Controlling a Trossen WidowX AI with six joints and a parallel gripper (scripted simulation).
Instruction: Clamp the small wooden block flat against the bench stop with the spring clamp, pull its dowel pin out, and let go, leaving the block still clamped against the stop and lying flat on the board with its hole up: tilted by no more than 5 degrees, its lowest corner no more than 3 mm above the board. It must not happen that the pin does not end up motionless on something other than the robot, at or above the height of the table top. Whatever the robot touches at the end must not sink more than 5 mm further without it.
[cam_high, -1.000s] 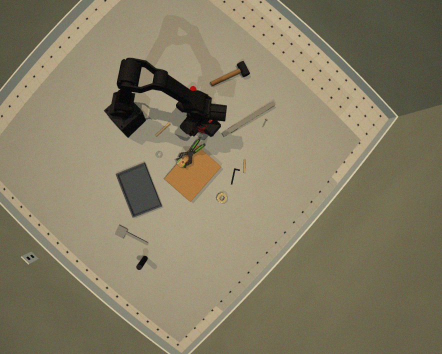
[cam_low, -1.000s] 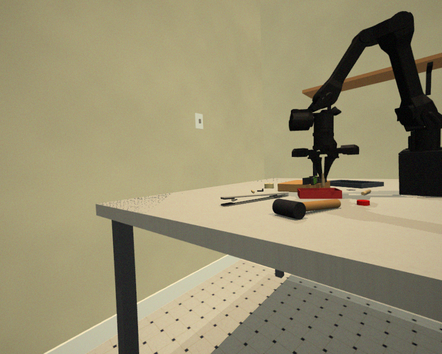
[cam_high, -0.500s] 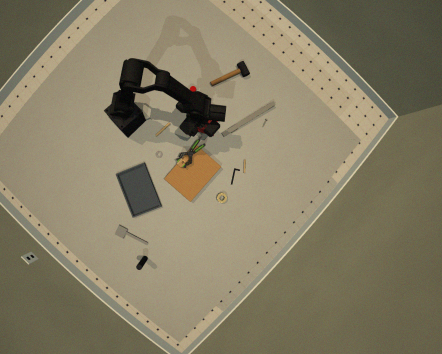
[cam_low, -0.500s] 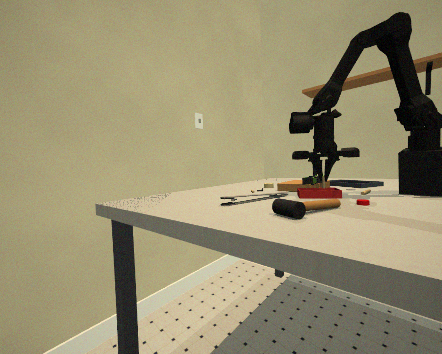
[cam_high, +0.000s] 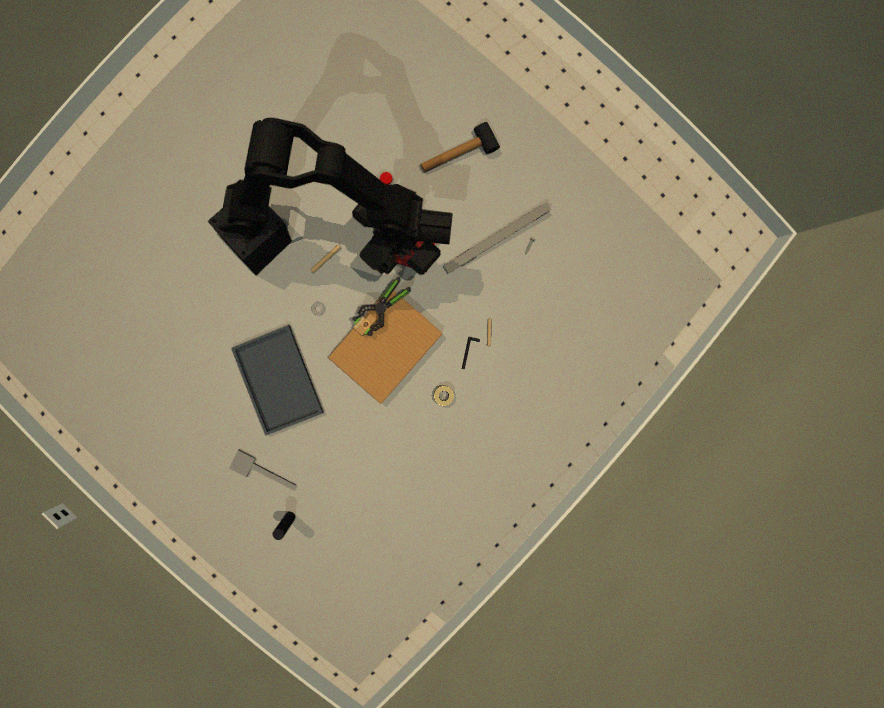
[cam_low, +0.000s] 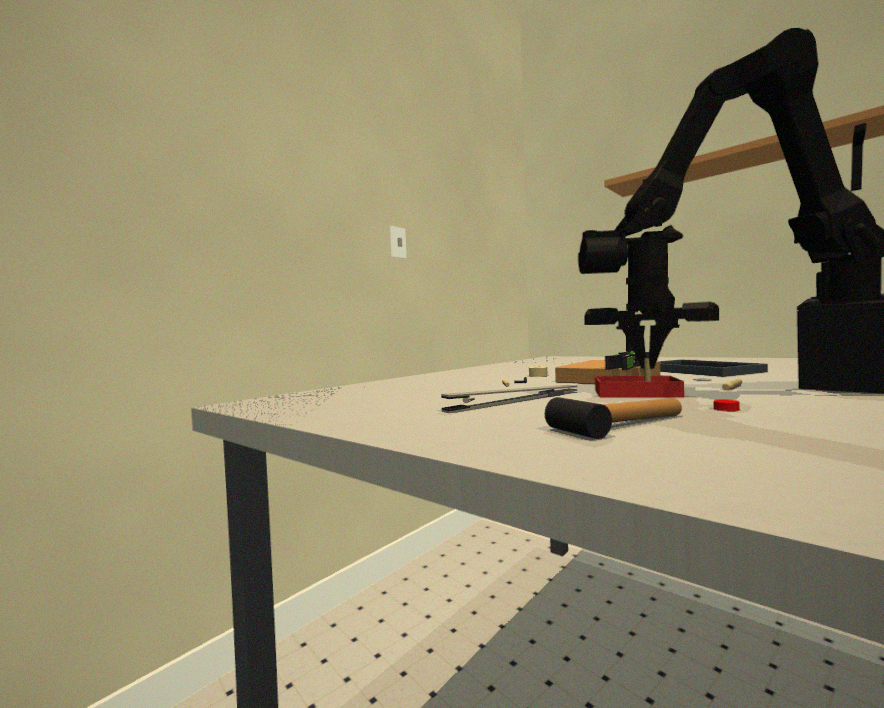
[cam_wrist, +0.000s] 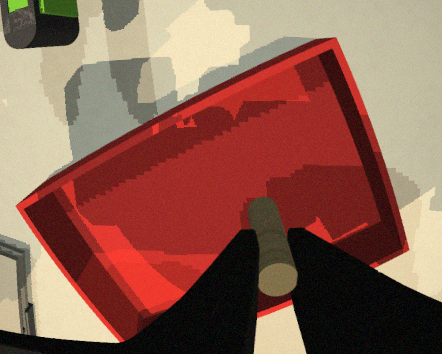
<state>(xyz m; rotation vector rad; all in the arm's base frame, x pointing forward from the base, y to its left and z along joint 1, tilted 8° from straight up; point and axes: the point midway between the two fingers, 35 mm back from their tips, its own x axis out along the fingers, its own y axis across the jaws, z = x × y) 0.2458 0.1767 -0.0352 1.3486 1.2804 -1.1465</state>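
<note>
The red tray is 2 cm ahead of my hand, 1 cm to the left of it and 7 cm below it. The rest, counted from my hand: small wooden block (6 cm ahead, 18 cm to the right, 3 cm below); then red disc (11 cm behind, 10 cm to the left, 7 cm below); then dowel pin (4 cm below).
</note>
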